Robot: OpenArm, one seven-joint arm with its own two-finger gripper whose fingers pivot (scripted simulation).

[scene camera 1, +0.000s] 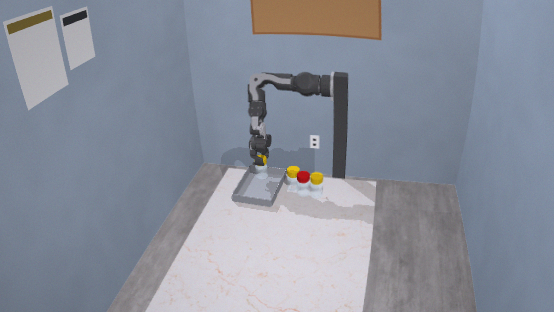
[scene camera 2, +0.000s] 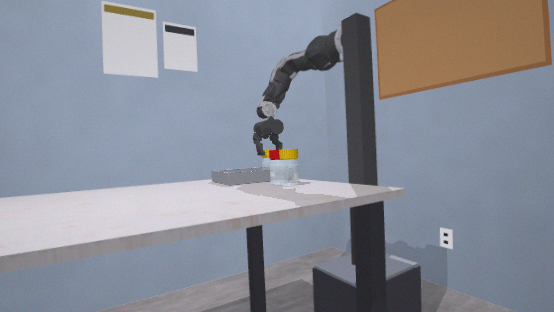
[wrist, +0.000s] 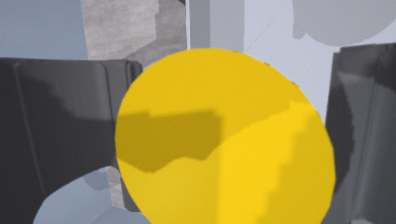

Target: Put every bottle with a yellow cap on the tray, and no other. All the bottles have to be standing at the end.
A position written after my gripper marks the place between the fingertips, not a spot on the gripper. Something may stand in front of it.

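My gripper [scene camera 2: 268,154] is visible to me, and in the wrist view [wrist: 221,142] as well. I see a yellow-capped bottle [scene camera 2: 289,168], and there is a yellow-capped bottle [wrist: 206,128]. A grey tray [scene camera 1: 249,185] is here too; I find the tray again in scene camera 2 [scene camera 2: 240,176] and in the wrist view [wrist: 301,47]. Then there is a dark arm post [scene camera 2: 356,34], and scene camera 1 [scene camera 1: 340,78] shows me the post too.
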